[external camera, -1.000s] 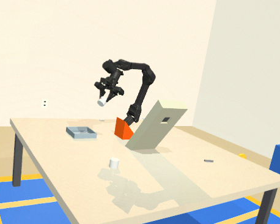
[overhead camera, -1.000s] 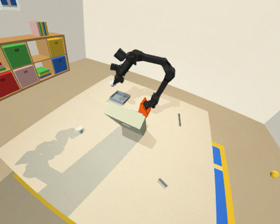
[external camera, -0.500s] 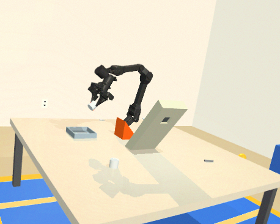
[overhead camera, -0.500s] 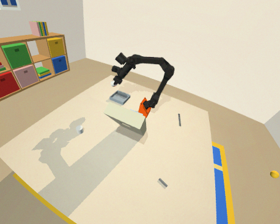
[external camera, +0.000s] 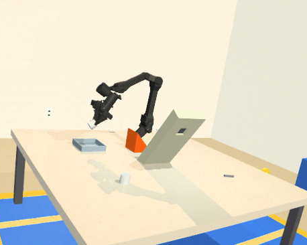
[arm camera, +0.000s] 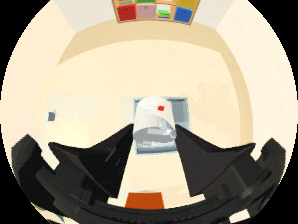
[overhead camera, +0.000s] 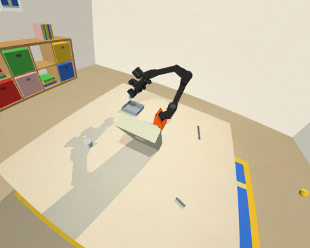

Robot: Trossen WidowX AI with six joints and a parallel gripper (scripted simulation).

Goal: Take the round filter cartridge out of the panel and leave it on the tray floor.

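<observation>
Now: gripper tip 140 mm above the shallow grey-blue tray and 30 mm past it. The rest, counted from my gripper tip: white round filter cartridge (right at my gripper tip); grey bar (640 mm to the left, 480 mm ahead, 140 mm below); beige service panel (330 mm ahead, 310 mm to the left, 30 mm above).
</observation>
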